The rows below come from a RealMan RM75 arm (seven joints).
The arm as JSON. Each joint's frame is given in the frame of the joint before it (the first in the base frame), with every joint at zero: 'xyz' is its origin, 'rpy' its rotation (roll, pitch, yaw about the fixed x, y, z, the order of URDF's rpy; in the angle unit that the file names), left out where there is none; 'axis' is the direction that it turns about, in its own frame. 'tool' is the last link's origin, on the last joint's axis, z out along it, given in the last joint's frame.
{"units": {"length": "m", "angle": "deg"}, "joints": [
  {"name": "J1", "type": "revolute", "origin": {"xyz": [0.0, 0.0, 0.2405]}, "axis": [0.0, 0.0, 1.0]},
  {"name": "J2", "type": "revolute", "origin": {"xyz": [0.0, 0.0, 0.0], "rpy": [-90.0, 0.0, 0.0]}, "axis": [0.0, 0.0, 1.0]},
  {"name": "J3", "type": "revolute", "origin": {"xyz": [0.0, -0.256, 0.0], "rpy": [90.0, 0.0, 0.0]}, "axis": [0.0, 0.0, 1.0]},
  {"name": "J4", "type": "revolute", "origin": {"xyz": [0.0, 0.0, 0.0], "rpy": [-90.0, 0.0, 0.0]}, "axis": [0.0, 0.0, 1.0]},
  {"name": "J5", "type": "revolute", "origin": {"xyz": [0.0, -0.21, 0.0], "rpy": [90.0, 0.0, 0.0]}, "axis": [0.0, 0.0, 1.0]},
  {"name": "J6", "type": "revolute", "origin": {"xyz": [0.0, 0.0, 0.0], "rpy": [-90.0, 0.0, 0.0]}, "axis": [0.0, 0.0, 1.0]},
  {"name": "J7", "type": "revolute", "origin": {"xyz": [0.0, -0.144, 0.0], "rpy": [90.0, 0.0, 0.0]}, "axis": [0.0, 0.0, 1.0]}
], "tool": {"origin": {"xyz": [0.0, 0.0, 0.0]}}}
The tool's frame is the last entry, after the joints.
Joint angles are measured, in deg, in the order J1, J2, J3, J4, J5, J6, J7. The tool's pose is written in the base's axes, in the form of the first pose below.
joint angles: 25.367 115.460 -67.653 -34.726 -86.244 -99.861 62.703
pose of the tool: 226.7 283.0 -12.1 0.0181 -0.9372 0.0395 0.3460
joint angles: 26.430 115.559 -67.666 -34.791 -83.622 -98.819 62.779
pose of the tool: 217.9 292.5 -9.4 0.0333 -0.9314 0.0337 0.3609
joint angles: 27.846 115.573 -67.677 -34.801 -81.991 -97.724 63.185
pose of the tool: 209.1 302.1 -7.7 0.0423 -0.9282 0.0287 0.3687
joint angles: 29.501 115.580 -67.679 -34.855 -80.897 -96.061 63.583
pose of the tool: 200.1 313.0 -6.9 0.0521 -0.9269 0.0233 0.3709
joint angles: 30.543 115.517 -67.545 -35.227 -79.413 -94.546 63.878
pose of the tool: 192.8 322.4 -3.9 0.0665 -0.9239 0.0192 0.3762
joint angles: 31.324 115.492 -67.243 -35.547 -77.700 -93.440 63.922
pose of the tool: 186.3 330.2 0.1 0.0813 -0.9189 0.0150 0.3856
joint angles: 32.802 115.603 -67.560 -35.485 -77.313 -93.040 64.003
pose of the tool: 177.1 335.3 -1.1 0.0774 -0.9185 0.0057 0.3877
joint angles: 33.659 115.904 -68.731 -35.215 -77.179 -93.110 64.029
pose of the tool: 171.0 334.7 -6.4 0.0638 -0.9198 0.0004 0.3871
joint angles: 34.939 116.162 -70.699 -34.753 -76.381 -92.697 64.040
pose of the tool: 162.4 335.2 -13.3 0.0489 -0.9211 -0.0058 0.3863
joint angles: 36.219 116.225 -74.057 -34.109 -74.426 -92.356 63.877
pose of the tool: 153.0 333.8 -21.2 0.0287 -0.9218 -0.0133 0.3865
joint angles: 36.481 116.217 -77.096 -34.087 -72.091 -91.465 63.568
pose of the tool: 148.2 332.3 -26.4 0.0212 -0.9213 -0.0163 0.3879
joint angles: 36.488 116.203 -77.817 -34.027 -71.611 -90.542 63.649
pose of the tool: 148.3 333.3 -28.3 0.0240 -0.9225 -0.0126 0.3851
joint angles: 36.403 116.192 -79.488 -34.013 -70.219 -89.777 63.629
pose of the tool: 147.2 332.5 -31.2 0.0226 -0.9224 -0.0099 0.3855
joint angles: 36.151 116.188 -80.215 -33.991 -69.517 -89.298 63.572
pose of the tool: 148.0 332.0 -32.4 0.0242 -0.9223 -0.0066 0.3858
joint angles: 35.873 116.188 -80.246 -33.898 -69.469 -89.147 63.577
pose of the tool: 150.0 331.5 -32.6 0.0261 -0.9224 -0.0030 0.3853
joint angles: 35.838 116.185 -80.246 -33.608 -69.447 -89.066 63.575
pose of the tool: 151.2 331.4 -33.1 0.0267 -0.9226 0.0000 0.3848
